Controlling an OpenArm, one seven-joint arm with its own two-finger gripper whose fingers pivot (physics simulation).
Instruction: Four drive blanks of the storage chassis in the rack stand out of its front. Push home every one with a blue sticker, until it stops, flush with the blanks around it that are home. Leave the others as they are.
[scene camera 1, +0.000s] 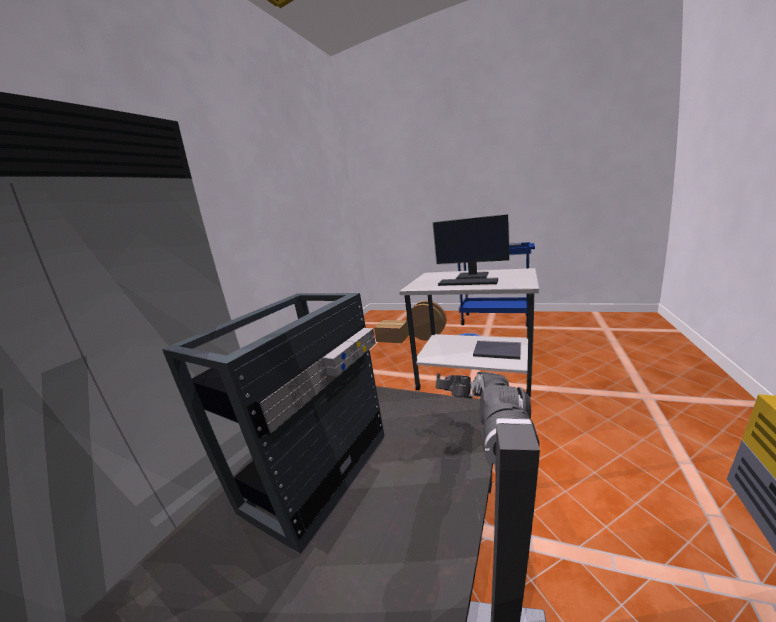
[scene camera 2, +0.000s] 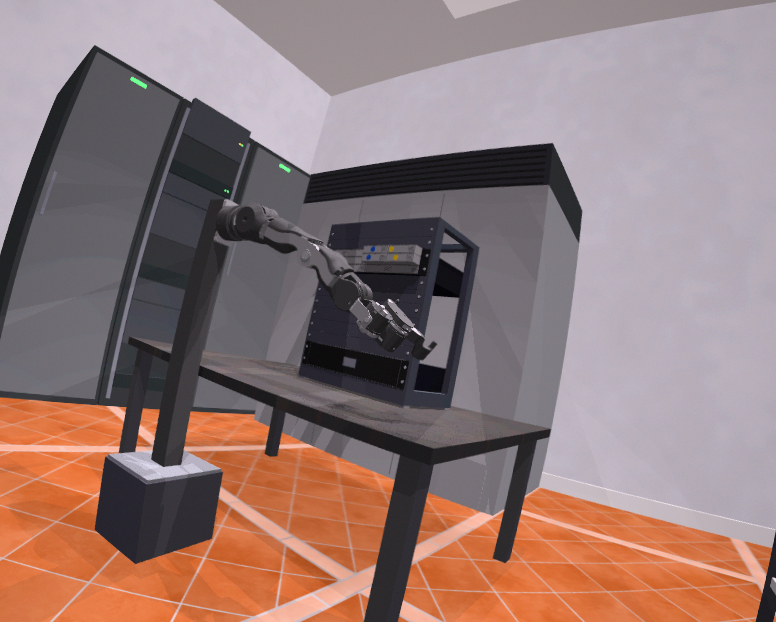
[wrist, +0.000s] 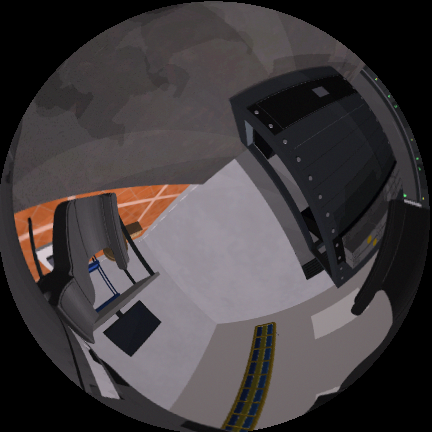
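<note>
The storage chassis (scene camera 1: 294, 393) (scene camera 2: 388, 268) (wrist: 356, 246) is a silver band high in the dark rack (scene camera 1: 259, 447) (scene camera 2: 462, 323). Two blanks with blue stickers, an upper one (scene camera 1: 343, 356) (scene camera 2: 372, 248) and a lower one (scene camera 1: 342, 366) (scene camera 2: 368, 257), stand out of its front. Beside them an upper yellow-stickered blank (scene camera 1: 358, 344) (scene camera 2: 391, 248) and a lower one (scene camera 1: 364, 349) (scene camera 2: 395, 257) also stand out. The blue stickers do not show in the wrist view. My gripper (scene camera 1: 443, 382) (scene camera 2: 424, 337) (wrist: 224, 253) is open and empty, in front of the rack and lower than the chassis, clear of the blanks.
The rack stands on a dark table (scene camera 1: 421, 518) (scene camera 2: 492, 427). The arm's post (scene camera 1: 516, 518) (scene camera 2: 187, 336) is at the table's front edge. A grey cabinet (scene camera 1: 116, 278) (scene camera 2: 505, 272) stands behind the rack. A desk with a monitor (scene camera 1: 471, 239) (wrist: 132, 328) is beyond the table.
</note>
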